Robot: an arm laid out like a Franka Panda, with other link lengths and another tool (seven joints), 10 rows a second.
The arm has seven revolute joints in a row. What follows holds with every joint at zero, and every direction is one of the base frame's. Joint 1 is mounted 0.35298 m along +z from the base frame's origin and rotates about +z. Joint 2 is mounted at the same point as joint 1 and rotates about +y. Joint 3 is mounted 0.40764 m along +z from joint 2 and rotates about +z. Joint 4 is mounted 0.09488 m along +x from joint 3 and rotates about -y. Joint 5 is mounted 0.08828 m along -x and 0.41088 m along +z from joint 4 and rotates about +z. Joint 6 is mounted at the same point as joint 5 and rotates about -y. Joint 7 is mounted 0.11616 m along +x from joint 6 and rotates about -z. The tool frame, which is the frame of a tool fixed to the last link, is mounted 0.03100 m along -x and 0.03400 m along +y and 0.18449 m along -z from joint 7; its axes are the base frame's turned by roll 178.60, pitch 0.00 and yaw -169.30 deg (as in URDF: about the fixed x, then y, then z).
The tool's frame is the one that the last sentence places.
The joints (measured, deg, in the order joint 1, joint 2, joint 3, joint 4, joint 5, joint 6, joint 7), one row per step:
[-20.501 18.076 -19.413 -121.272 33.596 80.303 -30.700]
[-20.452 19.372 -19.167 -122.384 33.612 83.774 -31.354]
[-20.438 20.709 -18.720 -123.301 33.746 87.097 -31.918]
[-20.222 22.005 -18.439 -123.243 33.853 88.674 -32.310]
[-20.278 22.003 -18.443 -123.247 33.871 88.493 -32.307]
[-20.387 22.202 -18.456 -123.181 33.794 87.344 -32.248]
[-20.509 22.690 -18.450 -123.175 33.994 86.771 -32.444]
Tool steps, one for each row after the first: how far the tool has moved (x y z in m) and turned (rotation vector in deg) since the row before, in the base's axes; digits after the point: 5 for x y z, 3 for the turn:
[-0.00074 -0.00092 -0.02270 -1.635 0.065 -0.463]
[0.00017 0.00009 -0.02155 -1.551 0.031 -0.309]
[0.00287 0.00050 -0.01360 -0.742 0.122 0.240]
[-0.00046 0.00001 0.00037 0.167 0.071 -0.036]
[-0.00231 0.00151 0.00086 0.995 0.689 0.175]
[-0.00153 0.00087 -0.00265 0.807 0.436 -0.053]

